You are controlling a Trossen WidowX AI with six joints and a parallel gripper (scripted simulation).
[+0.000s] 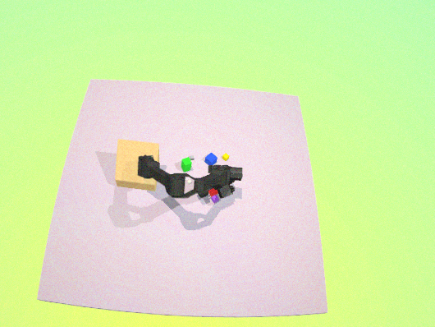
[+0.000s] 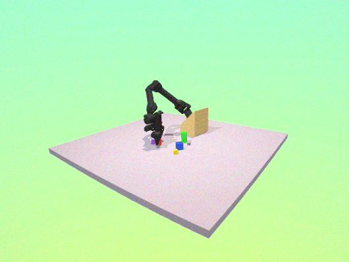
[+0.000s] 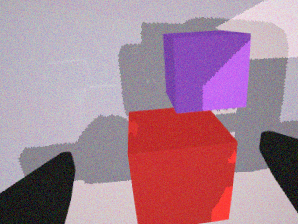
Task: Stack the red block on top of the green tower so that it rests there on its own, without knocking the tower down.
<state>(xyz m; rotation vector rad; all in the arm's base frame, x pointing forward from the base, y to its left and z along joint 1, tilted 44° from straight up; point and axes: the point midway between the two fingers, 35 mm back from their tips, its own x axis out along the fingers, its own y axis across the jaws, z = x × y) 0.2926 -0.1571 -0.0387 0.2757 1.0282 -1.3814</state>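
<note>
Now: gripper tip 4 cm to the left of the purple block. From my gripper tip the other things lie so: white cube: 11 cm behind, 6 cm to the left; then red block: 1 cm above; then blue block: 17 cm to the left, 1 cm above.
</note>
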